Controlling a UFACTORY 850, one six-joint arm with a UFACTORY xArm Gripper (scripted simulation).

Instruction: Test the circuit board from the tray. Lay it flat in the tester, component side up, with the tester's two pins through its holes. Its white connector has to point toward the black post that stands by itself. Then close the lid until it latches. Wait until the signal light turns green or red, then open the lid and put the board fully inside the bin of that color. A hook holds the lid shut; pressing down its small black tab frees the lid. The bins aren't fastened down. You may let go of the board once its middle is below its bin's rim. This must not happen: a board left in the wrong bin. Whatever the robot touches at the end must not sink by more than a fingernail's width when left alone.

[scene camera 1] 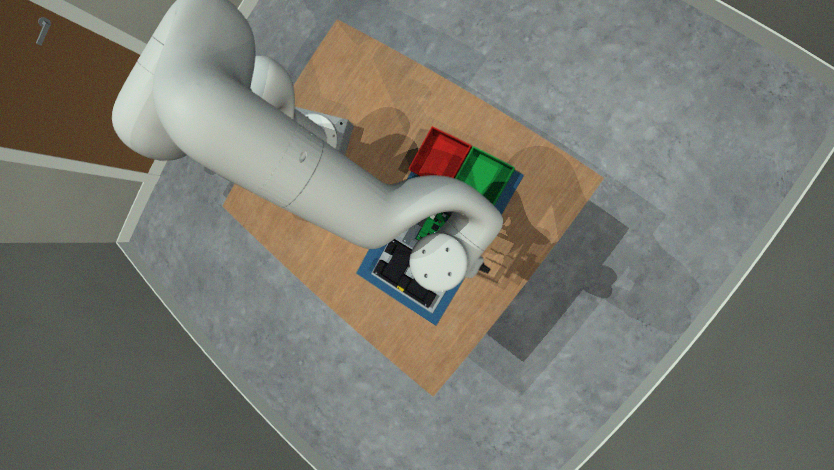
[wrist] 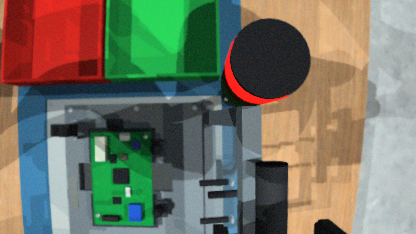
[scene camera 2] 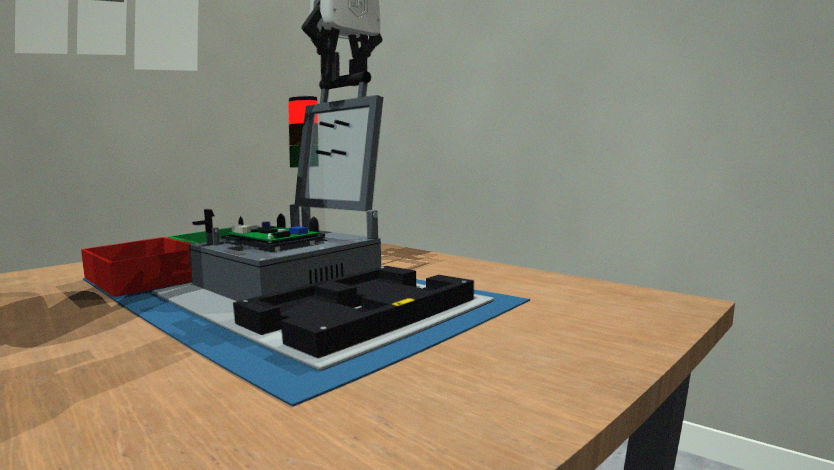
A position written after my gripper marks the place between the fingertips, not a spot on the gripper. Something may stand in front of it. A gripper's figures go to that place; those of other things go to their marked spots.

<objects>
My gripper [scene camera 2: 344,83]: 0.75 m from the lens. A red bin [scene camera 2: 151,270]: 0.73 m from the lens. A tester lid [scene camera 2: 320,178] is 0.75 m from the lens.
</objects>
